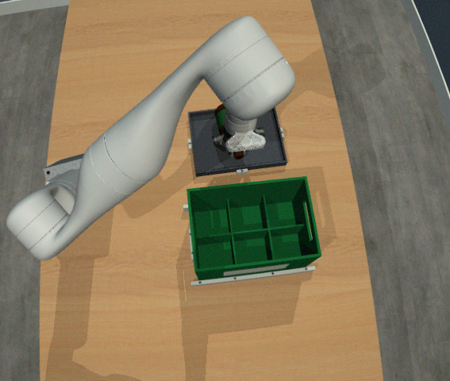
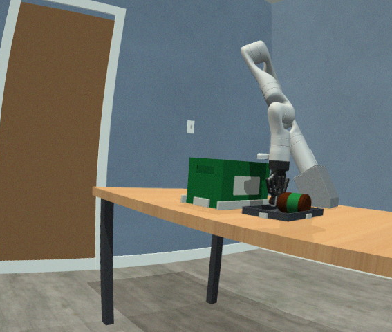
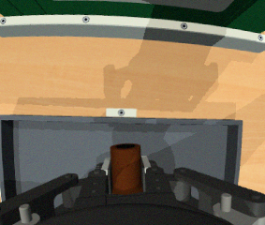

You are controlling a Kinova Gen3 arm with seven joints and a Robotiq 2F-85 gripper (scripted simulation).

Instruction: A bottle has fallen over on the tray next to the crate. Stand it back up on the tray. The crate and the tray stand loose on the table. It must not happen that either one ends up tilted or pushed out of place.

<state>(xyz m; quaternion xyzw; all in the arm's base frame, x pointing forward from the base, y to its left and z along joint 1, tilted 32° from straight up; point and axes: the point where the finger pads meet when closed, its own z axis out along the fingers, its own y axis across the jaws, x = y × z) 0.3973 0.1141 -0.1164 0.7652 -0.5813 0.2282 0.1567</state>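
Right now the brown bottle is 50 mm to the left of my hand and 10 mm behind it. The rest, counted from my hand: green crate (240 mm to the right, 40 mm above, 30 mm ahead); then dark grey tray (50 mm to the left, 30 mm below).
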